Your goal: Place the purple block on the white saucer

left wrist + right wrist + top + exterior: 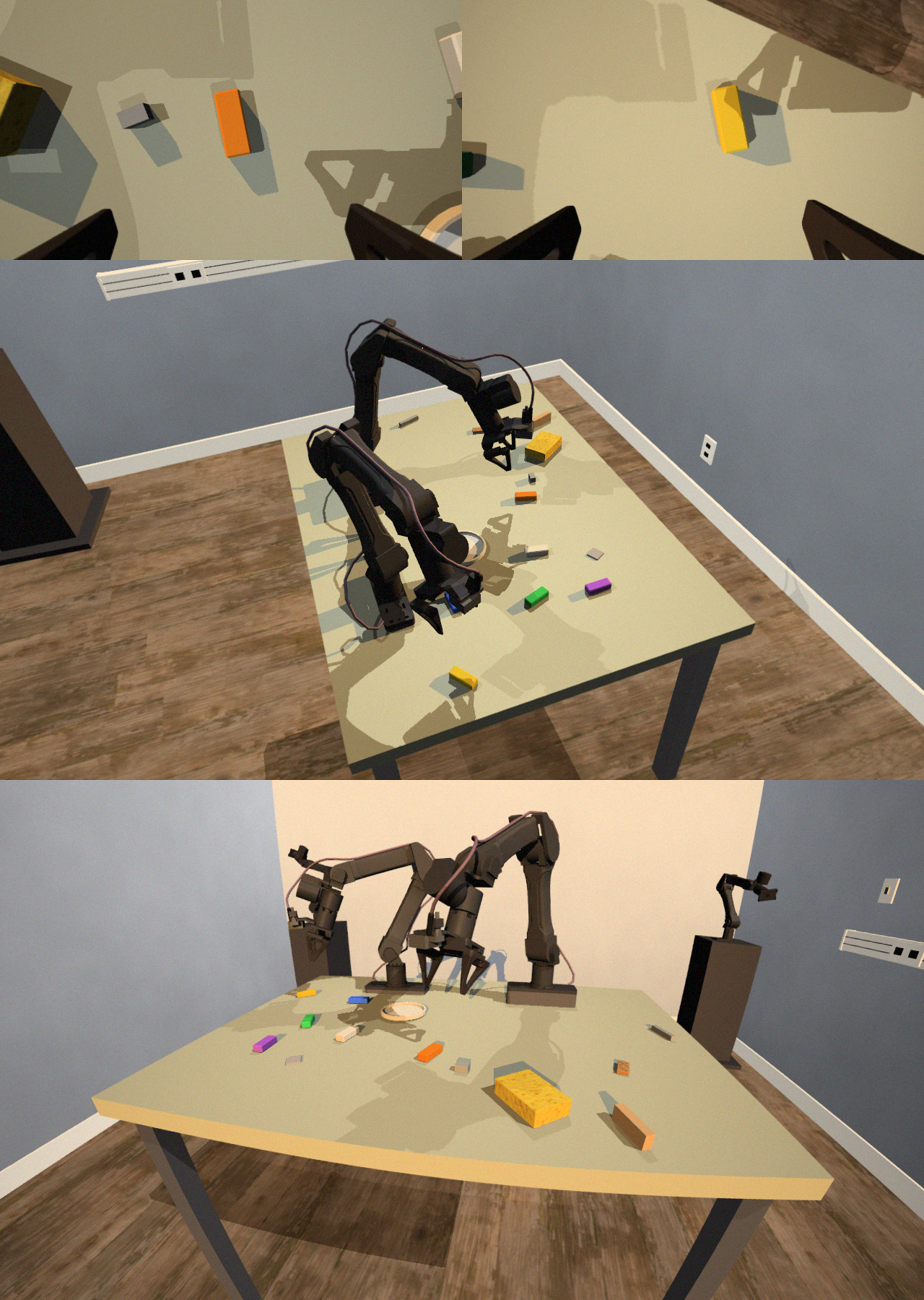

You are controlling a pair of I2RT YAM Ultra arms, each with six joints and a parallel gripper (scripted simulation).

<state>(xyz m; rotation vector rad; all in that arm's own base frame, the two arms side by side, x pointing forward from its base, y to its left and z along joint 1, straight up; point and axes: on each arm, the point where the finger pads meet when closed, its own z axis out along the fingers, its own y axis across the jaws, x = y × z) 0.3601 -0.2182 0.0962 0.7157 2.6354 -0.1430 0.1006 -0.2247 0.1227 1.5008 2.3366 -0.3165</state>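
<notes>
Now: the purple block 350 mm ahead of my right hand, 130 mm below it and 100 mm to the left of it. From my right hand the other things lie so: blue block: 150 mm to the left, 130 mm below, 20 mm ahead; green block: 210 mm ahead, 130 mm below, 110 mm to the left; yellow block: 130 mm below, 60 mm to the right, 10 mm behind.
</notes>
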